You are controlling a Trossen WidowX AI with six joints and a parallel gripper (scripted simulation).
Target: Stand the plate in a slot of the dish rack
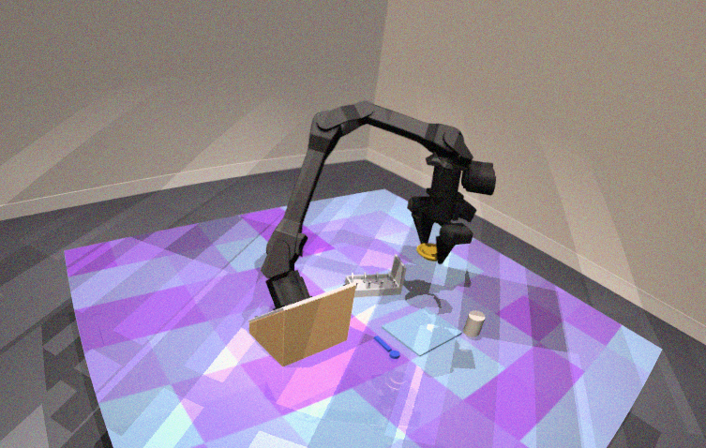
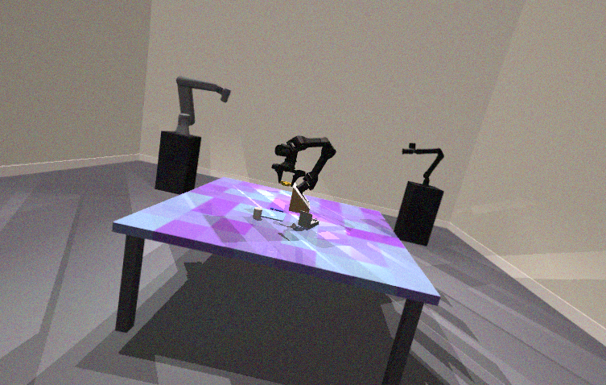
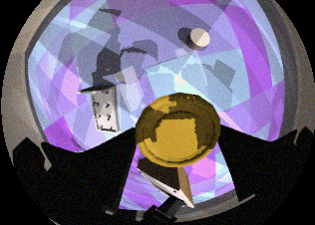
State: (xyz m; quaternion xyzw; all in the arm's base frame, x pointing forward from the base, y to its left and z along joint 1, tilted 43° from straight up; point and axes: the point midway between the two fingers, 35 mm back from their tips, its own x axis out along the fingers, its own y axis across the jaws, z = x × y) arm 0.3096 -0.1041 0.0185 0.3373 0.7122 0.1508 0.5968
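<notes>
Now: gripper tip 17 cm to the right of the grey dish rack, 17 cm above it and 1 cm short of it. From my gripper tip the other things lie so: beige cylinder: 16 cm below, 11 cm to the right, 10 cm ahead; then yellow plate: 1 cm above; then blue spoon: 19 cm below, 12 cm behind, 4 cm to the right.
</notes>
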